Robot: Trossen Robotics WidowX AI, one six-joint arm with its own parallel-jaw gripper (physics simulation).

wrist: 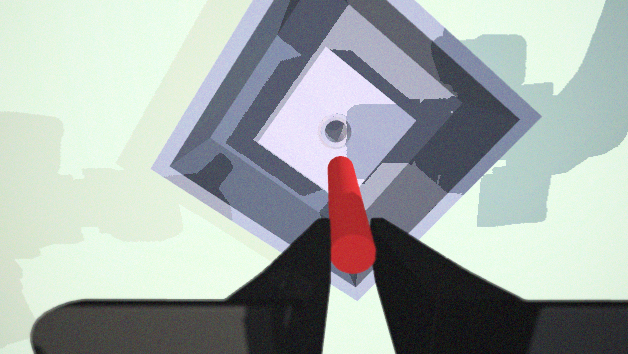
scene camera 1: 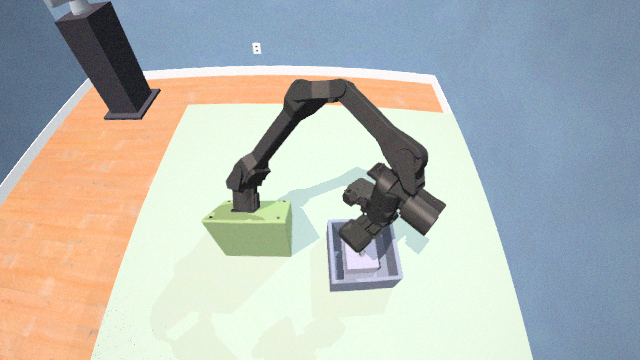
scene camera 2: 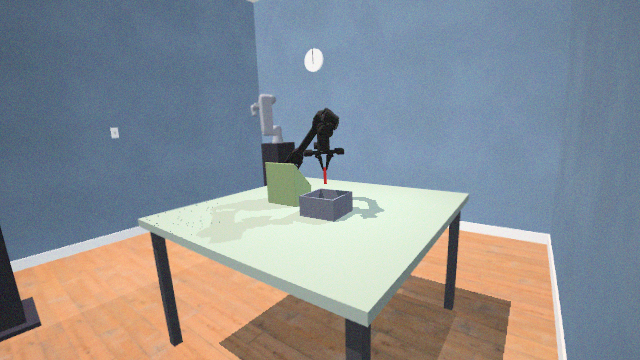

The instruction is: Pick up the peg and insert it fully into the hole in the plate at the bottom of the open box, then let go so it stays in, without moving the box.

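Frame: origin at the arm's base, x ahead, y left, z up, level; millimetres.
Seen in the pictures: gripper, fingertip midpoint: (wrist: 349, 230) (scene camera 1: 371, 231) (scene camera 2: 324, 170); arm's base, origin of the base link: (scene camera 1: 245, 209) (scene camera 2: 286, 173).
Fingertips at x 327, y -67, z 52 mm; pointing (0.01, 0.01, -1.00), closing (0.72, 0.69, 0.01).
Offsets run from my fingertips to a thing's top centre. Level surfaces: height alone.
The red peg @(dz +13, dx +0, dy +0 mm) (scene camera 2: 325, 176) (wrist: 350, 215) is held between the fingertips of my gripper (scene camera 2: 325, 168) (wrist: 349, 230), which is shut on it. The peg points down, upright in the second scene view, with its lower end above the box rim. The open grey-blue box @(dz -117, dx +1, dy +3 mm) (scene camera 1: 366, 286) (scene camera 2: 317, 209) (wrist: 200, 89) stands on the table under the gripper. The pale plate @(dz -154, dx +1, dy +3 mm) (scene camera 1: 361, 263) (wrist: 300, 125) lies at its bottom, with a round hole (wrist: 336, 131). In the wrist view the peg's far end shows just below the hole. In the first scene view the gripper's body hides the peg and the hole.
A green block (scene camera 1: 257, 240) (scene camera 2: 281, 185) carries the arm's base, to the left of the box. The pale green table @(dz -215 mm) (scene camera 1: 430, 320) (scene camera 2: 280, 255) bears both. A dark pedestal (scene camera 1: 107, 65) with a light-coloured arm stands beyond the table.
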